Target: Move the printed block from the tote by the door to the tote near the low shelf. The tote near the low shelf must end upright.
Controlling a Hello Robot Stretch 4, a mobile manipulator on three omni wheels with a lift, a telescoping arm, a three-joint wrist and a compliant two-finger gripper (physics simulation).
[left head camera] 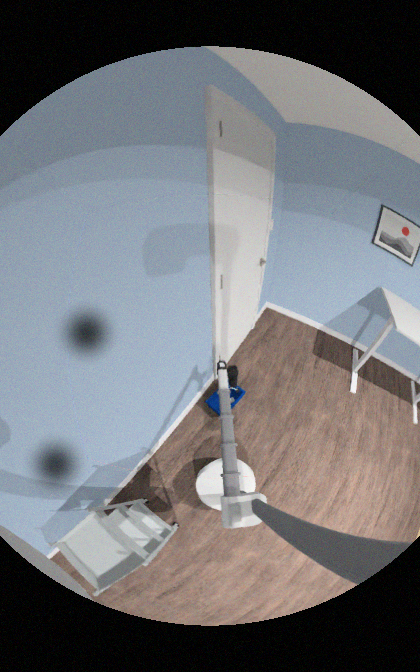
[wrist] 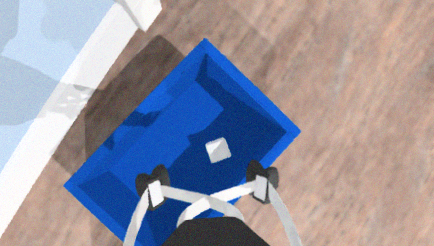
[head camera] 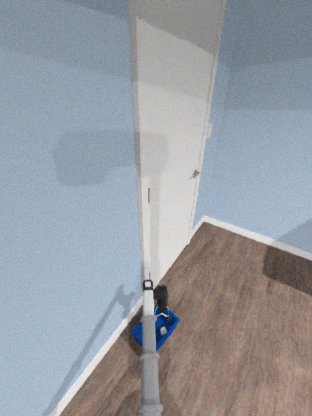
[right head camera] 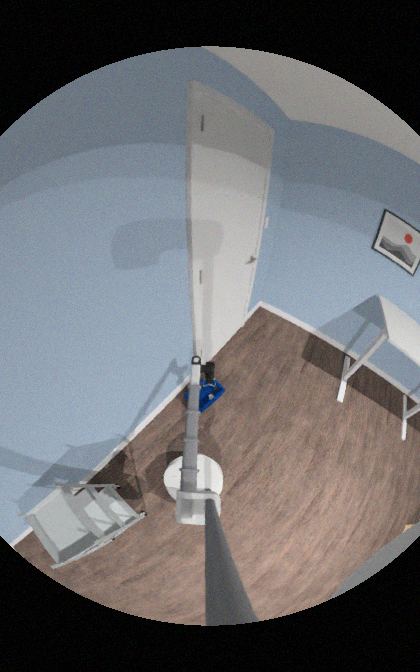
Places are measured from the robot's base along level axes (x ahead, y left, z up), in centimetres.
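Where they show: gripper, between the fingertips: (wrist: 207,176) (head camera: 161,319).
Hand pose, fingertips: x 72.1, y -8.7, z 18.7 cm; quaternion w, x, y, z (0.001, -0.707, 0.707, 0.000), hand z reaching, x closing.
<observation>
Things, the pixels of their top centre, and the offset from my fingertips. "spot": a spot on its surface instead. Level surfaces: height alone.
- blue tote, centre of its top: (wrist: 183,158) (head camera: 156,325) (left head camera: 225,396) dz -9.4, dx +0.6, dy +3.4 cm
- small pale grey printed block, centre of its top: (wrist: 218,151) (head camera: 163,329) dz -16.4, dx +0.7, dy -2.1 cm
- white door, a spot on its surface: (head camera: 172,125) (left head camera: 241,218) spot: dz +114.4, dx +50.3, dy -6.8 cm
- white table, height of its surface: dz +73.6 cm
The blue tote (head camera: 168,333) (left head camera: 215,402) (right head camera: 212,400) (wrist: 255,87) stands upright on the floor by the door, close to the wall. The small pale grey printed block (head camera: 163,330) (right head camera: 210,396) (wrist: 218,150) lies inside it, on the shaded part of its bottom. My gripper (head camera: 163,315) (right head camera: 210,384) (wrist: 207,176) is open and empty above the tote. In the wrist view the block shows between the lines of the two fingers, nearer the right one and beyond the fingertips. The tote near the low shelf does not show in these views.
The white door (head camera: 172,125) (left head camera: 242,215) (right head camera: 225,215) and the blue wall with its white skirting stand close behind the tote. A light grey tiered unit (left head camera: 95,542) (right head camera: 60,520) stands at lower left. A white table (left head camera: 407,317) (right head camera: 405,327) stands at right.
</observation>
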